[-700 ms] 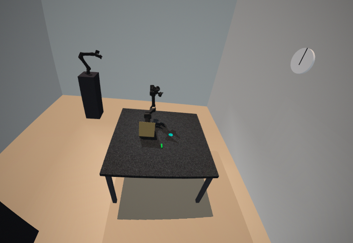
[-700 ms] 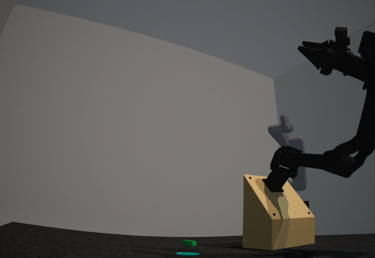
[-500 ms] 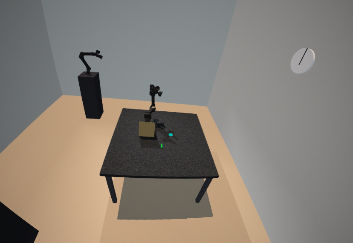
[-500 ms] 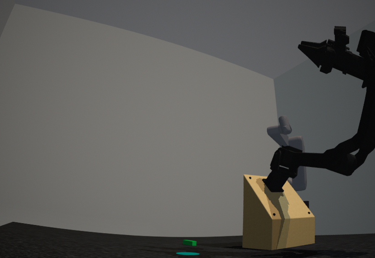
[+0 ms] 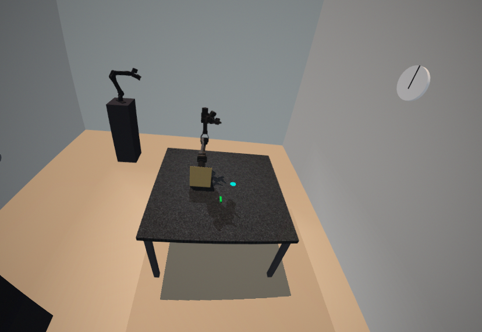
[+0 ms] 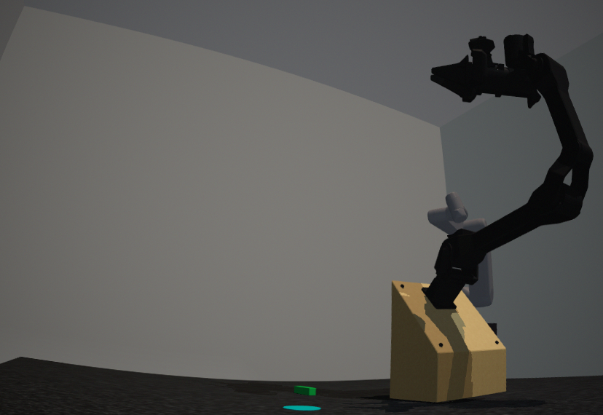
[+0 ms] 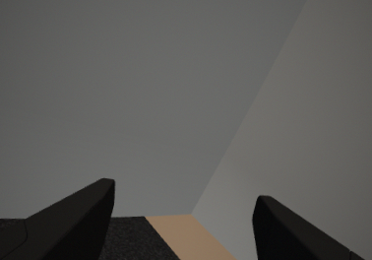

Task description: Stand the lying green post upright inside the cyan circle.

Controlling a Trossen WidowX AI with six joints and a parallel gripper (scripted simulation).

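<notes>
My gripper tip is now 50 mm short of the green post, 370 mm to the left of it and 600 mm above it. The rest, counted from my gripper tip: cyan circle (190 mm ahead, 140 mm to the right, 610 mm below).
</notes>
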